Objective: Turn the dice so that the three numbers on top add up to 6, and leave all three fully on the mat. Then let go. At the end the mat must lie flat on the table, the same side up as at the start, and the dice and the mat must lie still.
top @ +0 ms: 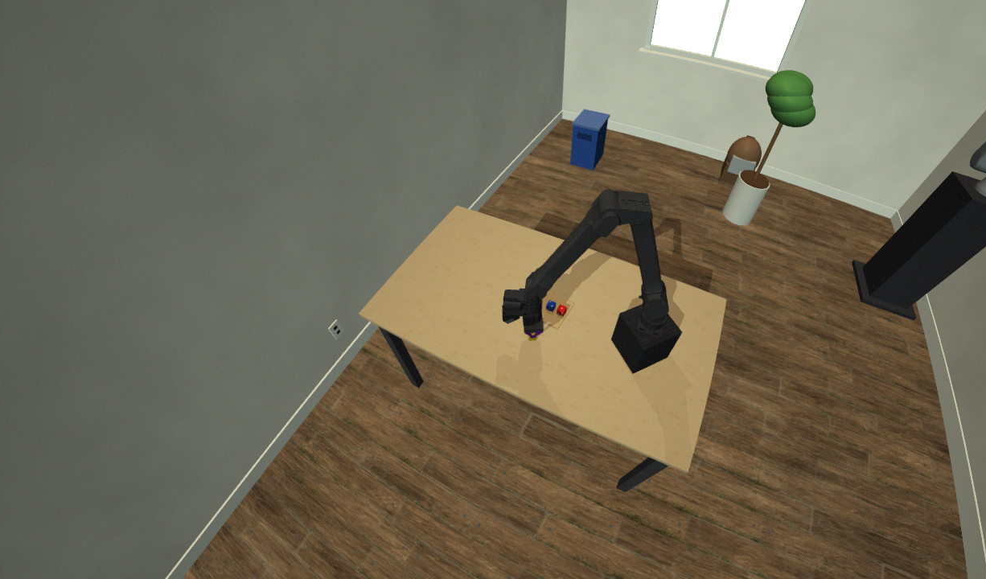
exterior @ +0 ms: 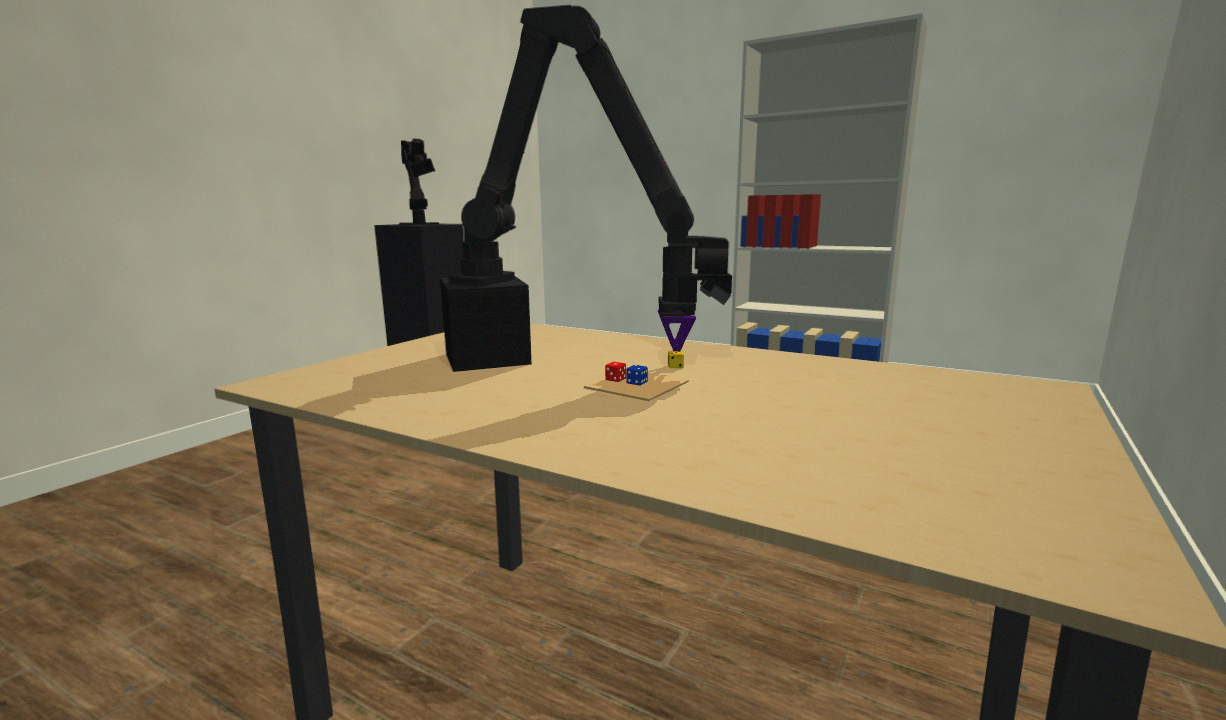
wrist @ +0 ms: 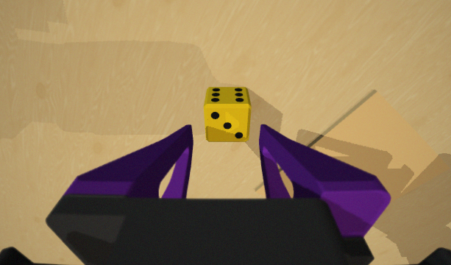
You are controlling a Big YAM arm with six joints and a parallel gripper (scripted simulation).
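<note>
Now: hand 30 mm above the yellow die. From my hand the other things lie so: blue die (150 mm to the right, 30 mm below, 20 mm behind); then red die (150 mm to the right, 60 mm behind, 30 mm below); then tan mat (150 mm to the right, 40 mm below, 20 mm behind).
</note>
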